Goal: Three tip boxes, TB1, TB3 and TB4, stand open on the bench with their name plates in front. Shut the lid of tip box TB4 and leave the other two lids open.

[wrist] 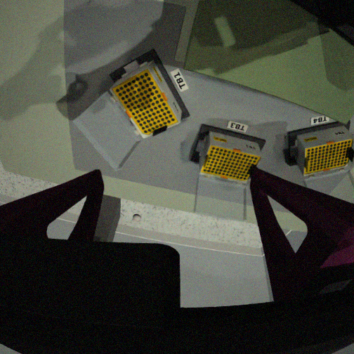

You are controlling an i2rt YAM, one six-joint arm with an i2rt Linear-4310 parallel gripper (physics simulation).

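Note:
Tip box TB4 (327, 150) stands at the right of the wrist view with its yellow tip rack showing; its clear lid (333, 180) is open and partly cut off by my right finger and the frame's edge. Tip box TB3 (229, 157) stands right of centre, with its clear lid (220, 199) open. Tip box TB1 (146, 102) stands turned at upper left of centre, with its clear lid (107, 132) open. The name plates TB4 (319, 120), TB3 (237, 126) and TB1 (178, 80) lie by their boxes. My gripper (176, 177) is open and empty; its right fingertip overlaps TB3's corner in the view.
The boxes stand on a grey mat (92, 155) on the pale green bench. A dark green translucent area (250, 45) covers the upper right. Shadows fall across the upper left. A speckled strip (170, 220) runs behind the open lids, with a small round mark on it.

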